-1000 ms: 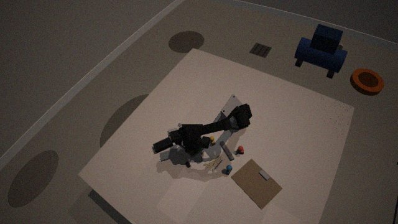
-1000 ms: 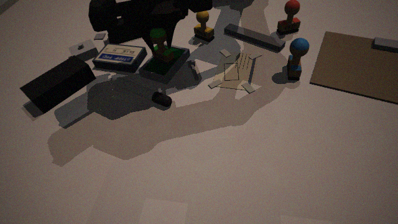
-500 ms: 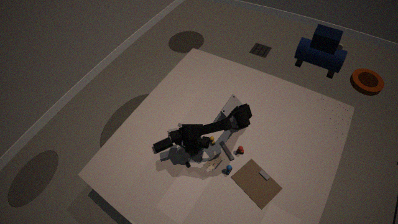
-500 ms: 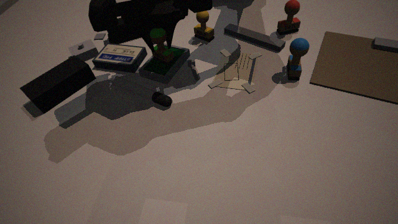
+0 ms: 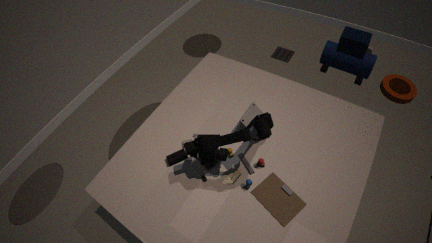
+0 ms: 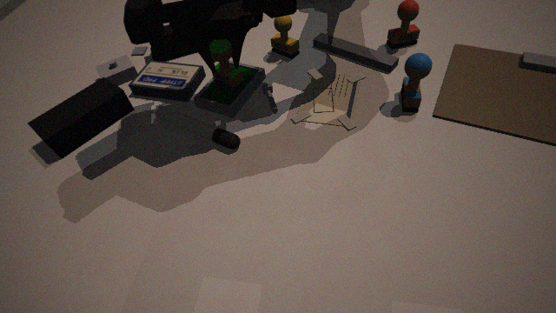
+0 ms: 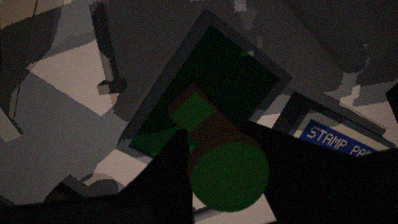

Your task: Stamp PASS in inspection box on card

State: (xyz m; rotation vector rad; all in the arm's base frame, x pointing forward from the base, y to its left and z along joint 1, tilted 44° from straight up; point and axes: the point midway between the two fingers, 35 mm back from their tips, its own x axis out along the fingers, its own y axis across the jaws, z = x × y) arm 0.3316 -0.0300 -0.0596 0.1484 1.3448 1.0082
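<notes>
Right now the green ink pad is 3 cm below my gripper tip. From my gripper tip the other things lie so: green-topped stamp right at my gripper tip; then white marker 9 cm ahead, 3 cm below; then blue stamp-pad tin 10 cm to the right, 2 cm below.
</notes>
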